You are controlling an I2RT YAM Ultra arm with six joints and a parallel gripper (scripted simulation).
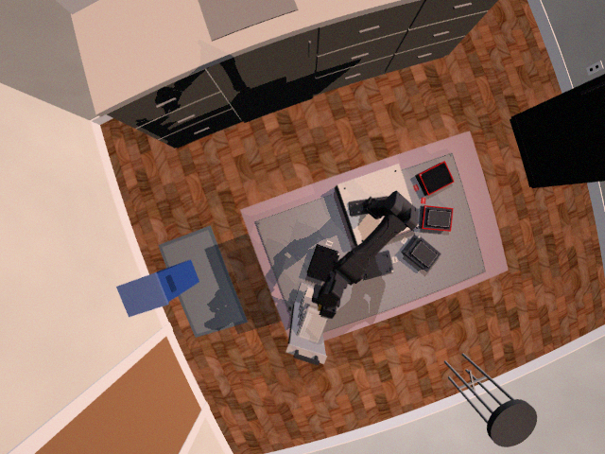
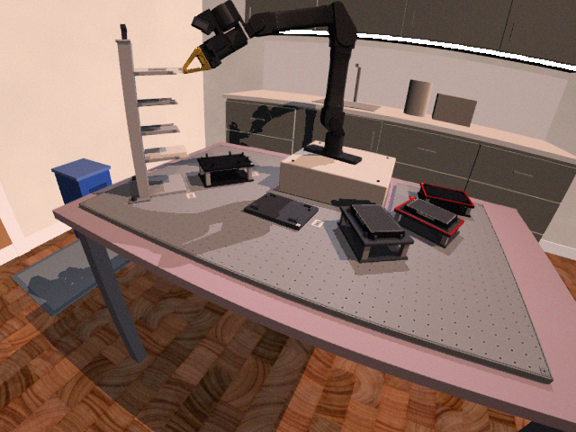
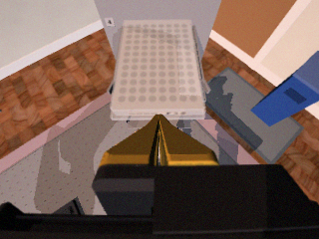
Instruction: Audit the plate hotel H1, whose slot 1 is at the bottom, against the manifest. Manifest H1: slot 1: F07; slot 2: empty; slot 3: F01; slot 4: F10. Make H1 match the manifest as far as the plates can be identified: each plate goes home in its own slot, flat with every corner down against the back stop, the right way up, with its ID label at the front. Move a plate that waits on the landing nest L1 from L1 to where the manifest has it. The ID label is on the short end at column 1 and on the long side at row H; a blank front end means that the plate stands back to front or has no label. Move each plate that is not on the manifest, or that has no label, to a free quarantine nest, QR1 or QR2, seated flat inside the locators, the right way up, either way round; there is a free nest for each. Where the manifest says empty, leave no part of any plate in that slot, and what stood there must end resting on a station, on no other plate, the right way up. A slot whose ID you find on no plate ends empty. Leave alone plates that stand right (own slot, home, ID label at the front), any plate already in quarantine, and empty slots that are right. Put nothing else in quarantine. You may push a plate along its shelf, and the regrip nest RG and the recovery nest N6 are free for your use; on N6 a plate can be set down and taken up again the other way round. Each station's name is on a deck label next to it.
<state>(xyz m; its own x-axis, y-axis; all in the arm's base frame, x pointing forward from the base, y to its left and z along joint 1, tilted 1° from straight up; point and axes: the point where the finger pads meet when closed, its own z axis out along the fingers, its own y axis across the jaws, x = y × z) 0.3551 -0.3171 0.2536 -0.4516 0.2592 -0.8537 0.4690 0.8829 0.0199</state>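
My gripper is now 15 cm short of the tag reading 4 and 1 cm to the left of it. The rest, counted from my hand: L1 deck label: 14 cm behind, 50 cm to the left, 34 cm below; then H1 deck label: 6 cm ahead, 8 cm to the left, 34 cm below; then N6 label: 5 cm behind, 44 cm to the left, 34 cm below.
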